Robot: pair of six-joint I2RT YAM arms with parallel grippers.
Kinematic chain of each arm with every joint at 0, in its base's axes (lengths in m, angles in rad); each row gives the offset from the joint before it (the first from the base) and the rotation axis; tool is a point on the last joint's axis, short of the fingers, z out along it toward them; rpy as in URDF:
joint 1: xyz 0 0 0.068 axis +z
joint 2: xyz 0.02 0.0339 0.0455 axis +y
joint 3: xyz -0.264 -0.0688 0 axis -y
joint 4: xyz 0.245 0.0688 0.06 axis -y
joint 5: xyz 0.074 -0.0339 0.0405 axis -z
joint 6: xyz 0.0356 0 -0.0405 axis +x
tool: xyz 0 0 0 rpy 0 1.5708 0
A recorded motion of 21 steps. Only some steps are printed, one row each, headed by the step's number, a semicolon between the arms.
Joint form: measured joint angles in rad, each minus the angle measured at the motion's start. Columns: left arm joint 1, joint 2, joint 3, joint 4, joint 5, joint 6; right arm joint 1, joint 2, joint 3, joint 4, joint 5, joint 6.
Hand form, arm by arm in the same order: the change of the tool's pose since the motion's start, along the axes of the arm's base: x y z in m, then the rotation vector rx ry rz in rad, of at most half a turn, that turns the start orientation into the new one. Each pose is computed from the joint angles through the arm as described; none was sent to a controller.
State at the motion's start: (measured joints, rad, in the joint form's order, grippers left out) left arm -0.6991 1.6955 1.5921 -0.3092 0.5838 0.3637; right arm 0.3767 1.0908 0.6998 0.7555 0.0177 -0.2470
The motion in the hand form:
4: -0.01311 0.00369 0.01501 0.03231 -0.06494 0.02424; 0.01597 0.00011 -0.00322 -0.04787 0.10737 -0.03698
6: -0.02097 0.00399 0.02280 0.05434 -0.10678 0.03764; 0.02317 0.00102 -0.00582 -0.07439 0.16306 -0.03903
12: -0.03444 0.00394 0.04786 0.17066 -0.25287 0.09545; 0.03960 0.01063 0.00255 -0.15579 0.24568 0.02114
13: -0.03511 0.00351 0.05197 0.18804 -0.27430 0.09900; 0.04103 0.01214 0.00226 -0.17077 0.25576 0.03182
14: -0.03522 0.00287 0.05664 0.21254 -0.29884 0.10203; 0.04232 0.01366 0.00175 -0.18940 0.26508 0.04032
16: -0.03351 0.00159 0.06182 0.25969 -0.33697 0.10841; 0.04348 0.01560 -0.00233 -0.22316 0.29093 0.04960
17: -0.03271 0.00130 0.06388 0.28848 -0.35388 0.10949; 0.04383 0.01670 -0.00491 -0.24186 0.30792 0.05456
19: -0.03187 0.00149 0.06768 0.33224 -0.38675 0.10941; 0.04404 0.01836 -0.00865 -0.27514 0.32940 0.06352
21: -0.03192 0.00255 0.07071 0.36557 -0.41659 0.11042; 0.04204 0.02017 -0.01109 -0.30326 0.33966 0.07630
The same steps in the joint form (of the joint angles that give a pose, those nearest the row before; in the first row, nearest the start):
4: -0.0198 -0.0412 0.0160 -0.0557 -0.0671 0.0511; -0.0199 0.0446 0.0599 -0.1324 0.0145 -0.0111
6: -0.0366 -0.0599 0.0282 -0.0854 -0.1125 0.0835; -0.0267 0.0671 0.0885 -0.1999 0.0088 -0.0145
12: -0.0759 -0.0671 0.1381 -0.2281 -0.2788 0.2209; -0.0229 0.1316 0.2075 -0.3616 -0.0553 -0.0465
13: -0.0797 -0.0610 0.1641 -0.2522 -0.2975 0.2434; -0.0210 0.1385 0.2174 -0.3799 -0.0656 -0.0549
14: -0.0832 -0.0500 0.1999 -0.2857 -0.3193 0.2724; -0.0187 0.1450 0.2266 -0.3987 -0.0740 -0.0675
16: -0.0858 -0.0267 0.2567 -0.3391 -0.3567 0.3220; -0.0149 0.1518 0.2312 -0.4337 -0.0820 -0.0889
17: -0.0866 -0.0145 0.2861 -0.3716 -0.3754 0.3487; -0.0122 0.1549 0.2331 -0.4559 -0.0851 -0.0999
19: -0.0874 0.0019 0.3299 -0.4181 -0.4044 0.3948; -0.0080 0.1587 0.2354 -0.4879 -0.0916 -0.1225
21: -0.0877 0.0091 0.3567 -0.4482 -0.4288 0.4326; -0.0008 0.1545 0.2323 -0.5108 -0.0988 -0.1430

